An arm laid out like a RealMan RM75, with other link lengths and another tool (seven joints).
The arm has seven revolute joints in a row. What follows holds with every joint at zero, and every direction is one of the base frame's. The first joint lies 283.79 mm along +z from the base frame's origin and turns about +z. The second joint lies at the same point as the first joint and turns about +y. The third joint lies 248.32 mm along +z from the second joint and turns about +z. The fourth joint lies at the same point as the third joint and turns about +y. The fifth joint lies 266.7 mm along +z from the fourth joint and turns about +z. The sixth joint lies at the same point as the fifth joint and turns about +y. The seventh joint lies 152.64 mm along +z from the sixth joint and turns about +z. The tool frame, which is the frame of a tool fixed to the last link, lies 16 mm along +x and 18 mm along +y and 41 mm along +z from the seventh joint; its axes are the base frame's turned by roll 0, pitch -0.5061 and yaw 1.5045 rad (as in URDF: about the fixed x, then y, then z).
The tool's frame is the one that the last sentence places.
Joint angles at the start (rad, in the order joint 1, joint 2, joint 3, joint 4, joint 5, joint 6, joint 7):
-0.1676 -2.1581 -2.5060 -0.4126 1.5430 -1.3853 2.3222
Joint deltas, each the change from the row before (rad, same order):
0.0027 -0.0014 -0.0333 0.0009 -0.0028 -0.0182 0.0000
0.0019 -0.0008 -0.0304 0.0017 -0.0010 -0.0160 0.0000
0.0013 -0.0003 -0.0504 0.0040 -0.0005 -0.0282 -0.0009
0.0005 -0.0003 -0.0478 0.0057 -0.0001 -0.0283 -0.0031
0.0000 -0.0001 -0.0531 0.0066 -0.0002 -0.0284 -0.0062
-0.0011 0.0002 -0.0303 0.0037 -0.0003 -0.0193 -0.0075
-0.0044 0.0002 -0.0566 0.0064 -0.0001 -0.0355 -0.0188
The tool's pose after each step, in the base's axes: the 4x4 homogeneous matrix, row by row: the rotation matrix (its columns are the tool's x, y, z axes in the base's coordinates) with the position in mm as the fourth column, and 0 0 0 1 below. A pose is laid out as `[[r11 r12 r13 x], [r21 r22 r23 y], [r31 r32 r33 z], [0 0 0 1]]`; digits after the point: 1 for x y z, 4 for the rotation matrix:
[[0.7963 -0.5948 -0.1097 -363.3], [-0.0417 -0.2349 0.9711 289.3], [-0.6034 -0.7688 -0.2118 -5.9], [0 0 0 1]]
[[0.8052 -0.5823 -0.1125 -364.4], [-0.0218 -0.2187 0.9755 288.4], [-0.5926 -0.7830 -0.1888 -0.1], [0 0 0 1]]
[[0.8194 -0.5617 -0.1148 -365.9], [0.0074 -0.1900 0.9818 286.8], [-0.5732 -0.8053 -0.1515 9.6], [0 0 0 1]]
[[0.8340 -0.5394 -0.1163 -366.8], [0.0328 -0.1619 0.9863 284.9], [-0.5508 -0.8263 -0.1173 18.3], [0 0 0 1]]
[[0.8494 -0.5136 -0.1214 -368.2], [0.0621 -0.1311 0.9894 282.8], [-0.5241 -0.8479 -0.0795 28.0], [0 0 0 1]]
[[0.8600 -0.4957 -0.1214 -368.2], [0.0755 -0.1117 0.9909 281.6], [-0.5047 -0.8613 -0.0587 33.9], [0 0 0 1]]
[[0.8802 -0.4591 -0.1204 -367.7], [0.0968 -0.0747 0.9925 280.0], [-0.4647 -0.8852 -0.0213 44.8], [0 0 0 1]]

